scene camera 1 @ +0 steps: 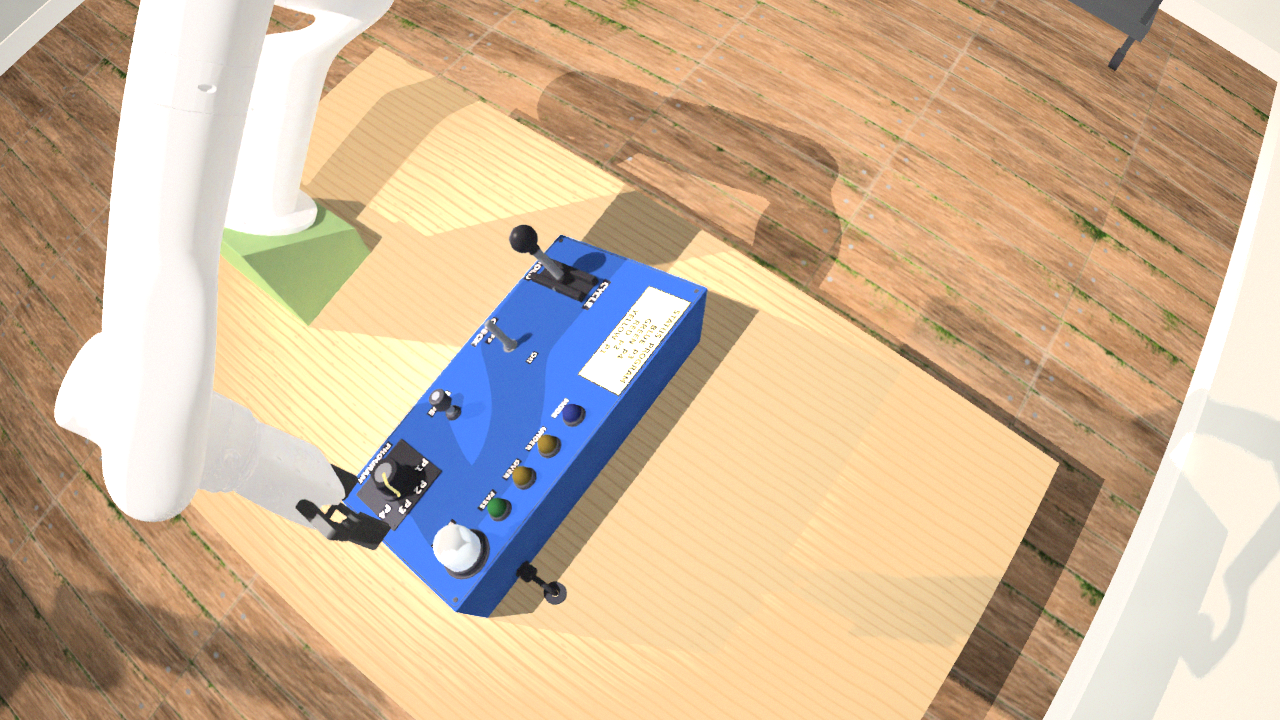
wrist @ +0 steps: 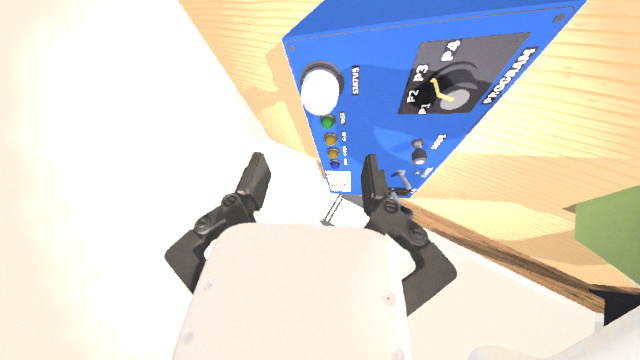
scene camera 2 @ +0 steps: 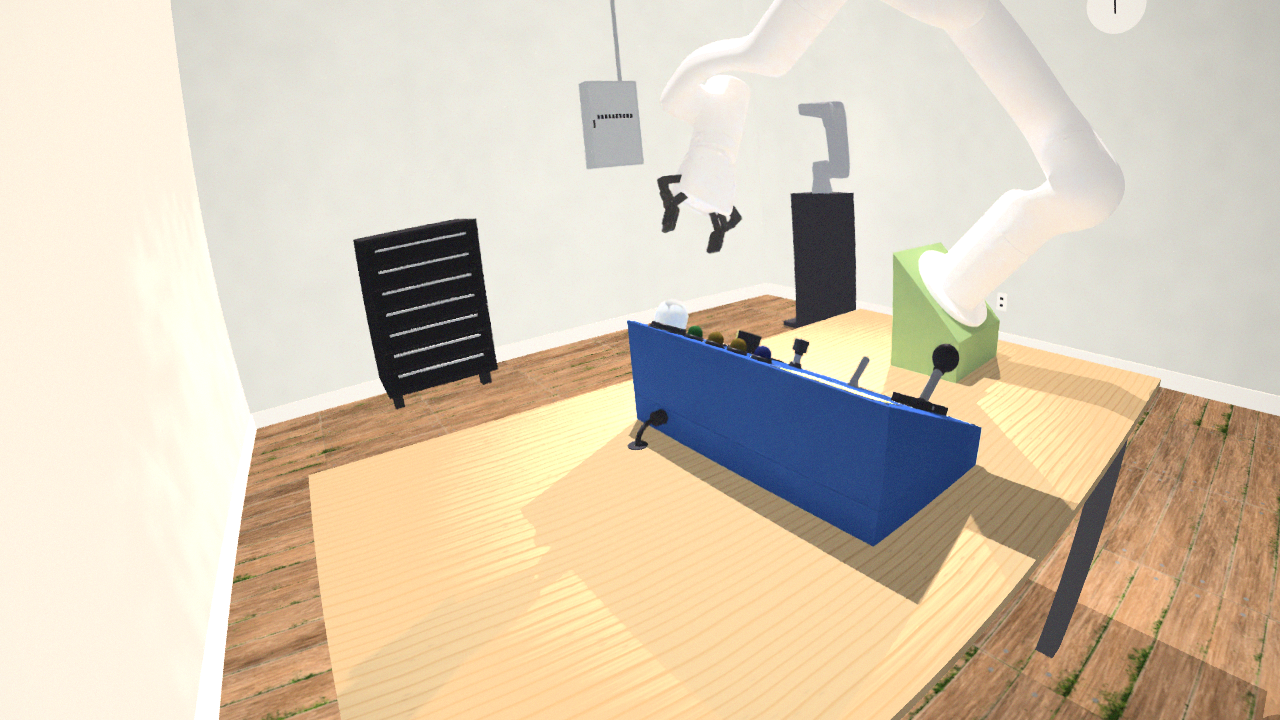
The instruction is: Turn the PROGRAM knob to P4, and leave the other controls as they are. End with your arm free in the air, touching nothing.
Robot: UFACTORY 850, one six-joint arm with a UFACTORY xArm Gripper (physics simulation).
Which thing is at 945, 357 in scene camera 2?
A ball-topped lever.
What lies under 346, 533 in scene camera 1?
My gripper.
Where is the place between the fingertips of my gripper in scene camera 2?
690, 242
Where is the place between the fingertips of my gripper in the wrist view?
314, 163
